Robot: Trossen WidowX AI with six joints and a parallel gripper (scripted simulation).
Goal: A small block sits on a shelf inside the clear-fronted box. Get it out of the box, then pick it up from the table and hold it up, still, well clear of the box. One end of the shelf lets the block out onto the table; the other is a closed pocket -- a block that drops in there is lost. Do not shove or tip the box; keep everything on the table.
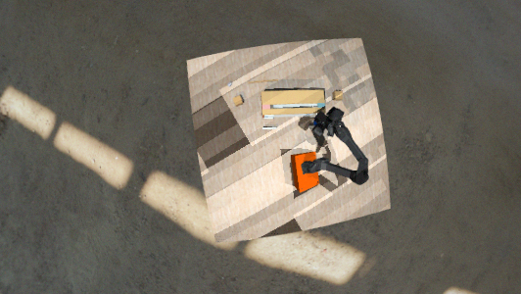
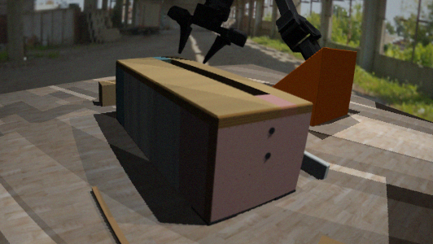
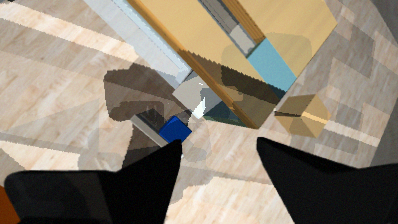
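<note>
Now: gripper tip 110 mm above the blue block, 20 mm to the right of it and 10 mm past it. Round my gripper tip: thin wooden strip 350 mm ahead, 270 mm to the left, 120 mm below; wooden-topped box 150 mm to the left, 100 mm ahead, 60 mm below.
</note>
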